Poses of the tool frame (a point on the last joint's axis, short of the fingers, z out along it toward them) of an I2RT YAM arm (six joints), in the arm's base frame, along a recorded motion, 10 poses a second.
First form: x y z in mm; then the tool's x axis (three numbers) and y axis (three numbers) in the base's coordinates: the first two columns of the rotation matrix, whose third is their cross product.
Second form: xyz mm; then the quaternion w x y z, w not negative. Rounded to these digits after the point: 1 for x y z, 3 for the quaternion.
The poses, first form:
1: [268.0 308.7 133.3 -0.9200 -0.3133 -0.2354 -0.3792 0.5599 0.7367]
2: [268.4 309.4 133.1 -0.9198 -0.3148 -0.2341 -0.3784 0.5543 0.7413]
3: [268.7 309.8 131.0 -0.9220 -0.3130 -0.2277 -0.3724 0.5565 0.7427]
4: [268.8 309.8 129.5 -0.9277 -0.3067 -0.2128 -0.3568 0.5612 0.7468]
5: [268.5 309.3 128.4 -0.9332 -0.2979 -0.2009 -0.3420 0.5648 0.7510]
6: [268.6 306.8 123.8 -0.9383 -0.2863 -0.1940 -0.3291 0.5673 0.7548]
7: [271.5 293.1 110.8 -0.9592 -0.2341 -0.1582 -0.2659 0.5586 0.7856]
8: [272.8 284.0 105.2 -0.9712 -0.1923 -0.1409 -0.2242 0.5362 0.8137]
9: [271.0 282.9 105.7 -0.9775 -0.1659 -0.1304 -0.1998 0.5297 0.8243]
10: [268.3 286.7 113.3 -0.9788 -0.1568 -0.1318 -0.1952 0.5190 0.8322]
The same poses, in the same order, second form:
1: [268.0 308.7 133.3 0.039 -0.196 0.882 0.426]
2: [268.4 309.4 133.1 0.037 -0.197 0.881 0.429]
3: [268.7 309.8 131.0 0.035 -0.194 0.882 0.429]
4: [268.8 309.8 129.5 0.029 -0.188 0.883 0.429]
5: [268.5 309.3 128.4 0.026 -0.181 0.884 0.430]
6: [268.6 306.8 123.8 0.025 -0.174 0.885 0.431]
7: [271.5 293.1 110.8 0.018 -0.142 0.883 0.448]
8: [272.8 284.0 105.2 0.017 -0.119 0.876 0.467]
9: [271.0 282.9 105.7 0.018 -0.105 0.874 0.474]
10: [268.3 286.7 113.3 0.020 -0.101 0.871 0.480]
